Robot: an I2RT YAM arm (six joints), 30 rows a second.
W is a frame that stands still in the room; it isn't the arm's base.
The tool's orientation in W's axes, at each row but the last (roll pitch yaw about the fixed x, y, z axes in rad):
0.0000, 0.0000, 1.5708
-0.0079, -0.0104, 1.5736
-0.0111, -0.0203, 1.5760
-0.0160, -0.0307, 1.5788
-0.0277, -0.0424, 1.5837
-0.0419, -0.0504, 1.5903
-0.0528, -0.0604, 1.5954
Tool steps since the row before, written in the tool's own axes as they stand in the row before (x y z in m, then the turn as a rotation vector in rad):
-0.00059, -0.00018, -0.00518, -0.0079, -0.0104, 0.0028
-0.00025, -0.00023, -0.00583, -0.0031, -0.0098, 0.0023
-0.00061, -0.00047, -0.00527, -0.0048, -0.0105, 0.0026
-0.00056, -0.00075, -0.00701, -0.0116, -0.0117, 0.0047
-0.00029, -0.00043, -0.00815, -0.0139, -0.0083, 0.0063
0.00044, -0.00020, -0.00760, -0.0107, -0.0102, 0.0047
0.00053, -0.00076, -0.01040, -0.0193, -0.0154, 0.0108
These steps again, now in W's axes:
0.00018, -0.00059, -0.00518, 0.0104, -0.0079, 0.0028
0.00028, -0.00019, -0.00583, 0.0098, -0.0031, 0.0023
0.00053, -0.00050, -0.00528, 0.0105, -0.0048, 0.0026
0.00086, -0.00034, -0.00701, 0.0117, -0.0117, 0.0045
0.00065, 0.00006, -0.00814, 0.0083, -0.0141, 0.0059
0.00050, 0.00083, -0.00755, 0.0102, -0.0107, 0.0046
0.00128, 0.00119, -0.01029, 0.0153, -0.0196, 0.0104

